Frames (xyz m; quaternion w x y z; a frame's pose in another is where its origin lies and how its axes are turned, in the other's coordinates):
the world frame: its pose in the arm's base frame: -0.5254 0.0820 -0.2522 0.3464 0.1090 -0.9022 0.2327
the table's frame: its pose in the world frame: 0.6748 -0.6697 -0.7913 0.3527 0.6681 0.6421 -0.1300
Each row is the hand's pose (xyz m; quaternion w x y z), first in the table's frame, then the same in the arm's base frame.
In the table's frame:
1: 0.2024 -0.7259 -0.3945 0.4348 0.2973 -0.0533 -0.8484
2: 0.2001 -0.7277 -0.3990 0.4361 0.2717 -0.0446 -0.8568
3: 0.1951 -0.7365 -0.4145 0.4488 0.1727 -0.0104 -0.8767
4: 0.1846 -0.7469 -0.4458 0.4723 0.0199 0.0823 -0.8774
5: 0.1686 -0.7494 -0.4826 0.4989 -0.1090 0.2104 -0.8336
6: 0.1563 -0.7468 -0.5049 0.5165 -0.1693 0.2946 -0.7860
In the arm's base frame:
1: 0.1502 0.2351 0.3496 0.8219 0.2744 0.4097 -0.2850
2: 0.1499 0.2341 0.3444 0.8342 0.2511 0.3994 -0.2857
3: 0.1511 0.2335 0.3259 0.8777 0.1631 0.3573 -0.2744
4: 0.1471 0.2311 0.2916 0.9232 0.0022 0.3118 -0.2248
5: 0.1336 0.2235 0.2545 0.9308 -0.1641 0.2963 -0.1371
6: 0.1218 0.2159 0.2331 0.9167 -0.2559 0.2990 -0.0688

